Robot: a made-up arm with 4 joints.
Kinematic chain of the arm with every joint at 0, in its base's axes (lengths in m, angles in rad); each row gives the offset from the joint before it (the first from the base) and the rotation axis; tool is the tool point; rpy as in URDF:
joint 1: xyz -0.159 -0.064 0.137 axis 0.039 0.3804 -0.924
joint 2: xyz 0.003 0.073 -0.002 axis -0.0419 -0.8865 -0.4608
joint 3: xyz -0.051 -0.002 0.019 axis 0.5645 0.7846 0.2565
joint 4: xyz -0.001 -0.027 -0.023 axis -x
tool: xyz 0.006 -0.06 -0.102 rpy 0 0 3.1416
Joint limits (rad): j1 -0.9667..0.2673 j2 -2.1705..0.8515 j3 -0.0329..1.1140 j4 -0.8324..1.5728
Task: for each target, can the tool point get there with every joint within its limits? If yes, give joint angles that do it. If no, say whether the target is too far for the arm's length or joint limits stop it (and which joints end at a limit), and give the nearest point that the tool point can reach.
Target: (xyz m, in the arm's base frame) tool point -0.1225 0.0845 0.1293
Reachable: no: joint limits stop it (at a limit: joint 1, joint 3, joint 4) | nearest point -0.0702 0.0341 0.1072 | short by 0.076 m
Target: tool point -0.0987 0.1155 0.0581
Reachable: no: joint limits stop it (at a limit: joint 1, joint 2, joint 4) | nearest point -0.1462 0.0887 -0.0020 | short by 0.081 m
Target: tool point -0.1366 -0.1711 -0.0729
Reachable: no: joint limits stop it (at a limit: joint 1, joint 3) | nearest point -0.1765 -0.1132 -0.0089 | short by 0.095 m
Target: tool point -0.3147 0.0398 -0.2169
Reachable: no: too far | nearest point -0.2541 0.0062 -0.0472 | short by 0.183 m
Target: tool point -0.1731 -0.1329 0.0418
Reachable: yes | joints -0.7748 -0.3844 0.3387 0.2643
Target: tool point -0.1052 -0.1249 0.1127
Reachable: yes | joints -0.5261 -1.9038 0.2053 0.6476
